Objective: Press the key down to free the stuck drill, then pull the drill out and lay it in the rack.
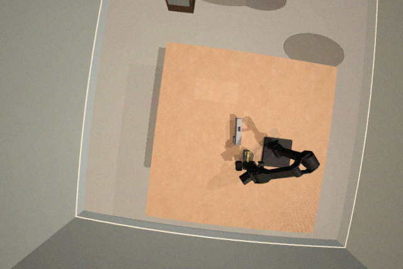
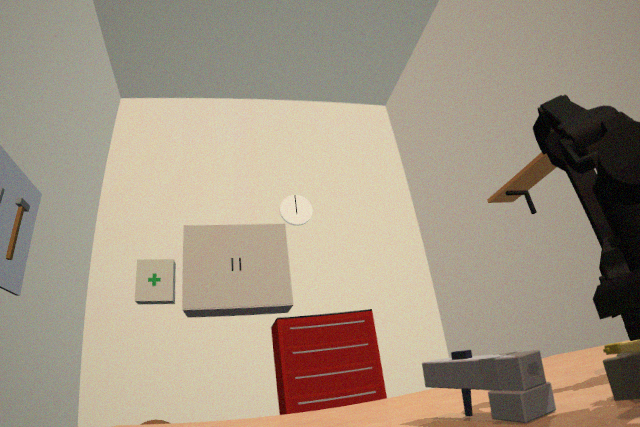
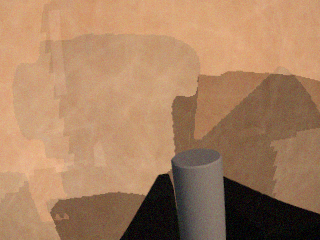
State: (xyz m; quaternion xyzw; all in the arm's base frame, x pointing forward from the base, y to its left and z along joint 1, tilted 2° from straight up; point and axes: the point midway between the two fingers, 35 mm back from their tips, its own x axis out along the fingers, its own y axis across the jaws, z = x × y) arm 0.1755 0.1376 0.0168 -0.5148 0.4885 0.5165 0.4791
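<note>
My gripper tip is now 40 mm to the left of the drill and 40 mm below it. The rest, counted from my gripper tip: dark key: 240 mm to the right, 90 mm ahead, 50 mm above; then rack: 50 mm to the right, 10 mm above.
</note>
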